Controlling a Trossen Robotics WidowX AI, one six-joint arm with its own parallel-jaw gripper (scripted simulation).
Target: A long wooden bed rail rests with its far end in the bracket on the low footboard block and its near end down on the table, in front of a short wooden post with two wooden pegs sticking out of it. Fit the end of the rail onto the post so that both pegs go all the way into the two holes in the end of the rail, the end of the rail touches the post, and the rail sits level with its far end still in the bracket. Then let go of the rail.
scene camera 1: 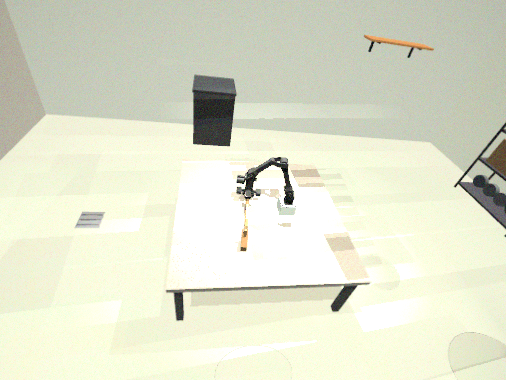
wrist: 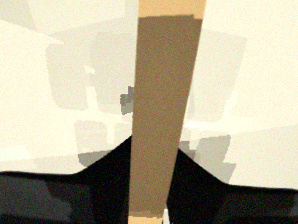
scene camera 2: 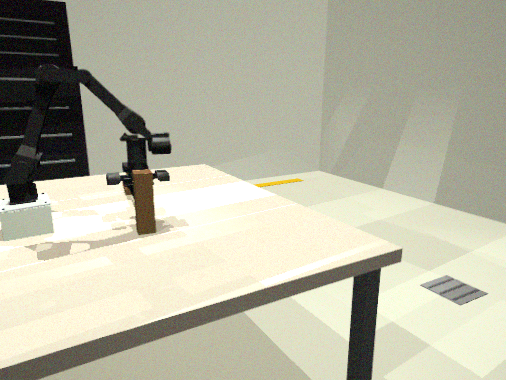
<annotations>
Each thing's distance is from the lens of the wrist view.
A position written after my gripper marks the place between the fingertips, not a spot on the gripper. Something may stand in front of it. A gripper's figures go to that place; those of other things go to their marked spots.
my gripper [wrist: 148,140]: 0.11 m
long wooden rail [wrist: 166,45]: 0.04 m
</annotations>
